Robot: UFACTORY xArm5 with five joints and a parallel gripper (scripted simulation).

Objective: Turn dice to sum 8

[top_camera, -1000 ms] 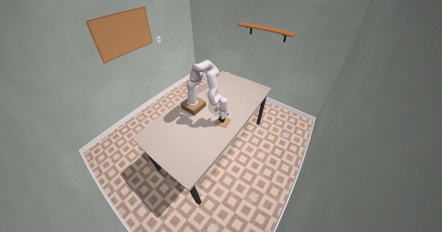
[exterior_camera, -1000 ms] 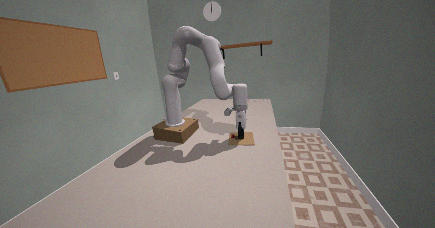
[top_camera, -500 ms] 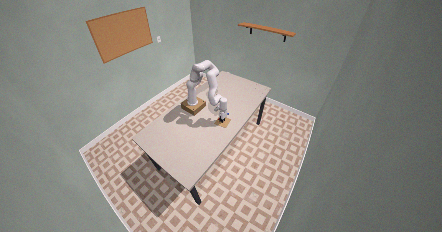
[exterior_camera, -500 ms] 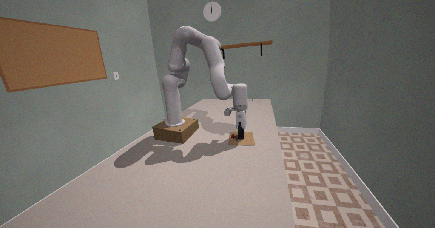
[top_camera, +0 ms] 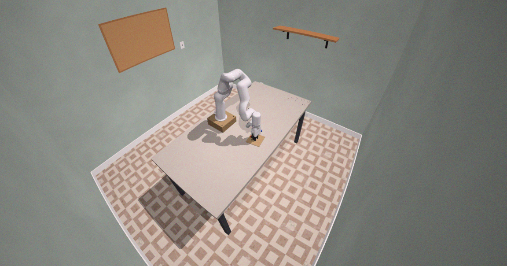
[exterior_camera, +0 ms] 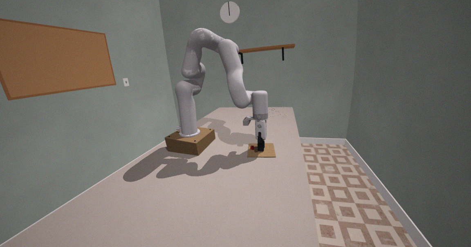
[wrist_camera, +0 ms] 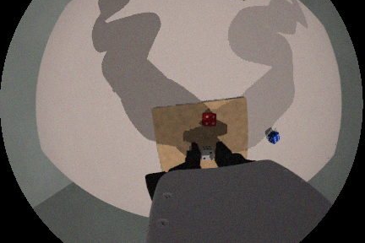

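Right now the white die is 1 cm below my hand. Also, from my hand: blue die 13 cm to the left, 2 cm below; tan mat 2 cm below; red die 5 cm behind, 1 cm below.
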